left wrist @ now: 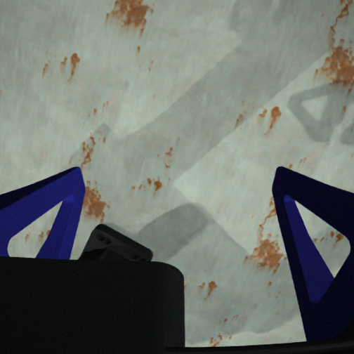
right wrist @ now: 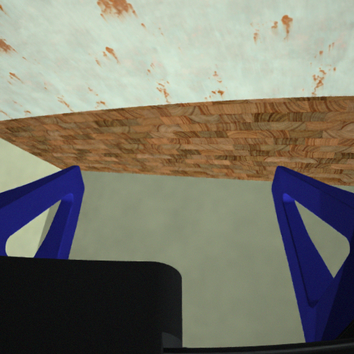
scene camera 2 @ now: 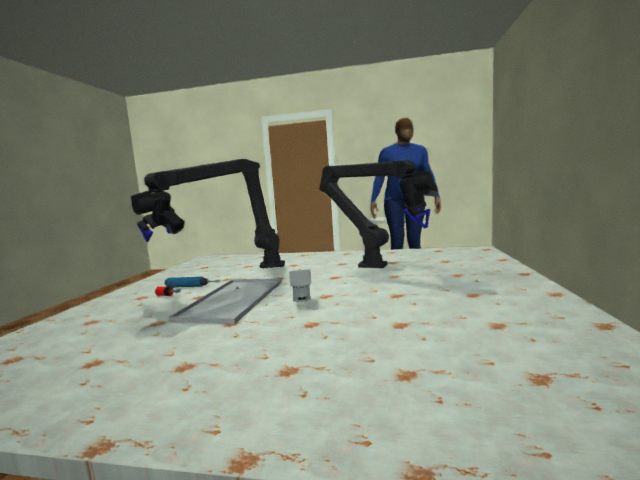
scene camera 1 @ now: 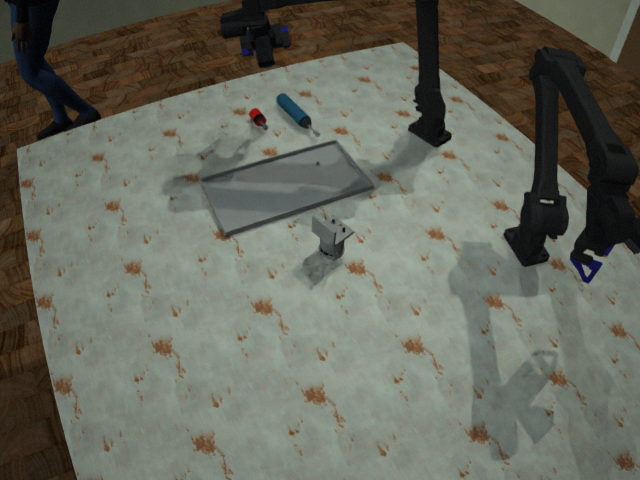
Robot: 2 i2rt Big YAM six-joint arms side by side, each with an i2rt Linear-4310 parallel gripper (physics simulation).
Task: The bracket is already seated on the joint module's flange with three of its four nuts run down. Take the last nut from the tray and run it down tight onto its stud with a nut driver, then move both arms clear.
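Where they show: left gripper, between the fingertips: [scene camera 2: 421, 225] [scene camera 1: 595, 268]; right gripper, between the fingertips: [scene camera 2: 157, 236]; left arm's base, origin of its link: [scene camera 2: 372, 265] [scene camera 1: 525, 247]; right arm's base, origin of its link: [scene camera 2: 272, 265] [scene camera 1: 429, 133].
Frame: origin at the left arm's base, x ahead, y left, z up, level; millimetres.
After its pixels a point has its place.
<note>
The grey bracket [scene camera 1: 326, 228] @(x 524, y -88, z 107 mm) [scene camera 2: 300, 277] @(x 529, y -98, z 86 mm) sits on the upright joint module [scene camera 1: 330, 250] @(x 511, y -89, z 28 mm) [scene camera 2: 301, 293] @(x 524, y -101, z 30 mm); a few small dark studs or nuts show on top, too small to tell apart. A small dark nut [scene camera 1: 317, 163] @(x 452, y -420, z 8 mm) [scene camera 2: 237, 287] @(x 453, y -420, z 9 mm) lies in the grey tray [scene camera 1: 279, 215] @(x 599, y -239, z 14 mm) [scene camera 2: 204, 321] @(x 760, y -307, z 5 mm). A blue-handled driver [scene camera 1: 293, 110] @(x 467, y -655, z 37 mm) [scene camera 2: 185, 281] @(x 477, y -663, z 28 mm) and a shorter red driver [scene camera 1: 255, 115] @(x 585, y -666, z 30 mm) [scene camera 2: 163, 291] @(x 591, y -663, z 21 mm) lie beyond the tray. My left gripper [scene camera 1: 597, 264] @(x 14, y 223, z 186 mm) [scene camera 2: 419, 219] @(x 14, y 223, z 186 mm) [left wrist: 178, 177] is open and empty, raised at the far right. My right gripper [scene camera 1: 266, 44] @(x 528, y -725, z 223 mm) [scene camera 2: 157, 233] @(x 528, y -725, z 223 mm) [right wrist: 177, 176] is open and empty, raised beyond the drivers.
Both arm bases, left [scene camera 1: 527, 248] @(x 27, y 31, z 36 mm) [scene camera 2: 372, 260] @(x 41, y 11, z 34 mm) and right [scene camera 1: 430, 132] @(x 84, y -464, z 34 mm) [scene camera 2: 271, 260] @(x 100, y -480, z 35 mm), stand on the stained pale table [scene camera 1: 206, 351] @(x 832, y 96, z 0 mm) [scene camera 2: 336, 413] @(x 1016, y 210, z 0 mm). A person [scene camera 1: 38, 67] [scene camera 2: 404, 170] stands beyond the table. In the right wrist view the table edge and wooden floor [right wrist: 200, 135] show.
</note>
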